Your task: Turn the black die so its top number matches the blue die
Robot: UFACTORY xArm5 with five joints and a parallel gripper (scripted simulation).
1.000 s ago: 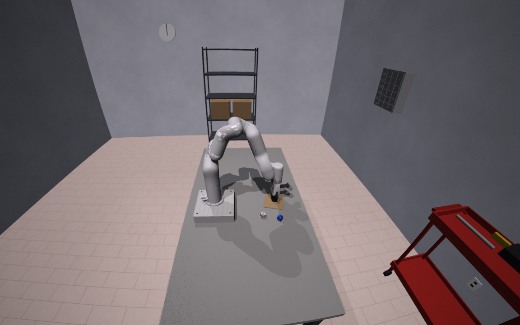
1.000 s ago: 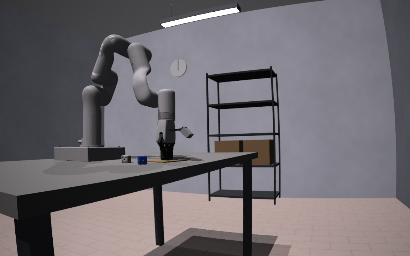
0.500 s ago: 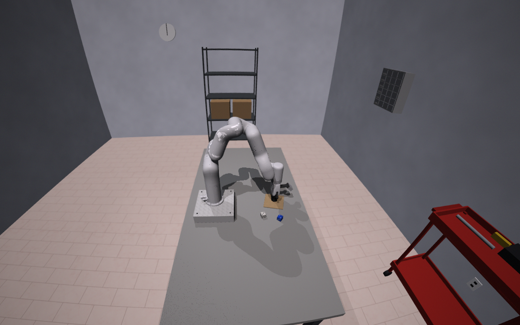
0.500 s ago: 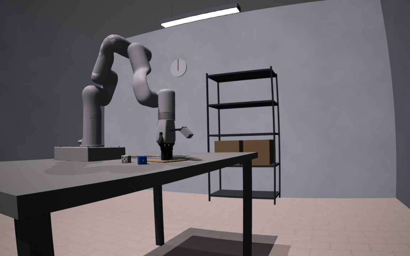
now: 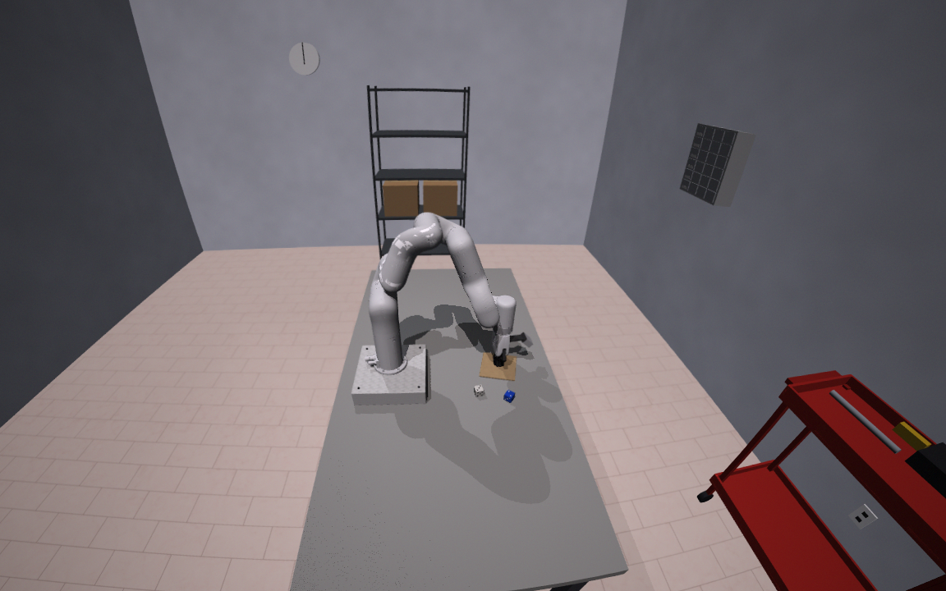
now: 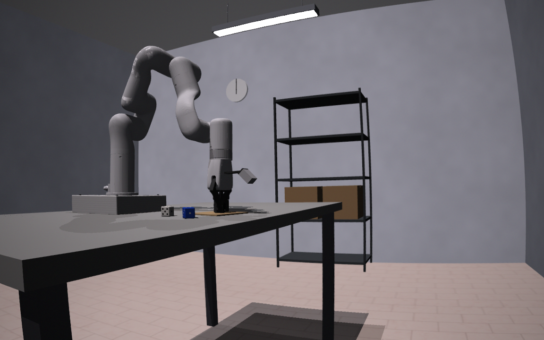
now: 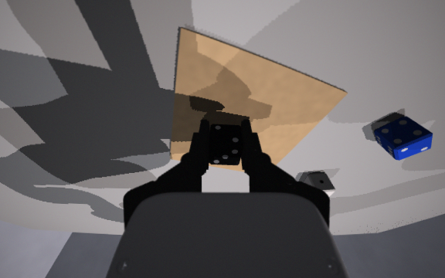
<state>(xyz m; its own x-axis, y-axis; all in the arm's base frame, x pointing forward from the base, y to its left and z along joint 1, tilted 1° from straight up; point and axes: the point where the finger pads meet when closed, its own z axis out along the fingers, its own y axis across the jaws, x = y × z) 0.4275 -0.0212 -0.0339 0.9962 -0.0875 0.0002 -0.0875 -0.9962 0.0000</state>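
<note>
My hand is 1 cm past the black die and 1 cm above it. The rest, counted from my hand: blue die 19 cm to the right, 2 cm behind, 1 cm below; white die 14 cm to the right, 12 cm behind, 1 cm below; tan mat 2 cm to the right, 2 cm below, 1 cm behind.
</note>
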